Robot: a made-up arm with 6 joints. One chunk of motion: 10 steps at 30 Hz.
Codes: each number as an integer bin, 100 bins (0 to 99) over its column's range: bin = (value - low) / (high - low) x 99, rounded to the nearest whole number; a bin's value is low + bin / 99 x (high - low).
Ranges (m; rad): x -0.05..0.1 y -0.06..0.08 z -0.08..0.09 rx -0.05..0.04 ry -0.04..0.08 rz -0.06..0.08
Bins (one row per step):
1: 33 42 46 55 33 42
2: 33 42 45 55 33 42
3: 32 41 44 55 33 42
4: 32 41 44 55 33 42
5: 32 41 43 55 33 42
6: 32 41 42 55 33 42
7: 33 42 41 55 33 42
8: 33 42 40 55 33 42
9: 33 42 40 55 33 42
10: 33 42 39 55 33 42
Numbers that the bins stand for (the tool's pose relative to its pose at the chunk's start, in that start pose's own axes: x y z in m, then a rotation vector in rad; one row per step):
1: 0.0000 -0.0006 -0.0010 0.0000 0.0000 -0.0006
2: 0.0000 -0.0006 -0.0027 0.0000 0.0000 -0.0006
3: -0.0015 -0.0020 -0.0044 0.0000 0.0000 -0.0006
4: -0.0015 -0.0020 -0.0044 0.0000 0.0000 -0.0006
5: -0.0015 -0.0020 -0.0062 0.0000 0.0000 -0.0006
6: -0.0015 -0.0020 -0.0079 0.0000 0.0000 -0.0006
7: 0.0000 -0.0006 -0.0096 0.0000 0.0000 -0.0006
8: 0.0000 -0.0006 -0.0113 0.0000 0.0000 -0.0006
9: 0.0000 -0.0006 -0.0113 0.0000 0.0000 -0.0006
10: 0.0000 -0.0006 -0.0130 0.0000 0.0000 -0.0006

